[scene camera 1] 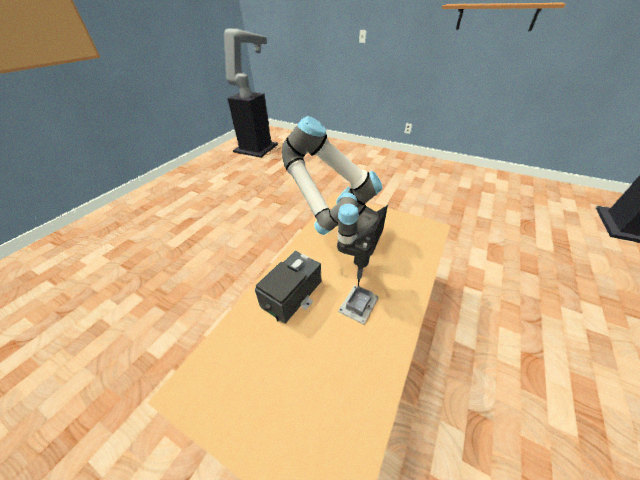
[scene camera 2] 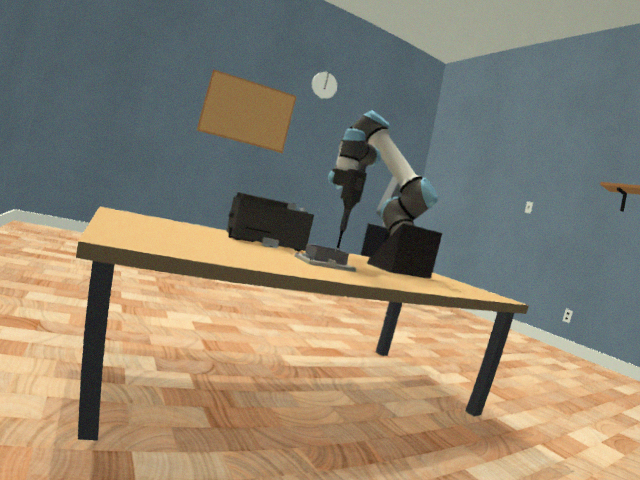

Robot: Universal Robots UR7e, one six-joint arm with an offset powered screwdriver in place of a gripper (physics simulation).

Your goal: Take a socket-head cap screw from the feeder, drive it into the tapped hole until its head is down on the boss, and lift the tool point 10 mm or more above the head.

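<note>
My gripper, a dark offset screwdriver (scene camera 1: 358, 284) (scene camera 2: 339, 245), points down with its thin bit at the grey open-topped housing. In scene camera 1 the bit's tip shows at the housing's far edge; in scene camera 2 it ends close by the housing's upper rim, partly hidden behind it. Contact cannot be told. The grey housing (scene camera 1: 357, 304) (scene camera 2: 327, 254) lies on its flat flange on the table. The black box-shaped feeder (scene camera 1: 281, 284) (scene camera 2: 268, 222) stands beside it, with a small grey bracket low on its side. The screw, the boss and the tapped hole are too small to make out.
The wooden table (scene camera 1: 289, 392) (scene camera 2: 155, 237) carries the feeder, the housing and the arm. A black mounting block (scene camera 2: 413, 253) stands under the arm's base, close to the housing. A grey arm on a black pedestal (scene camera 1: 250, 124) stands on the floor far behind.
</note>
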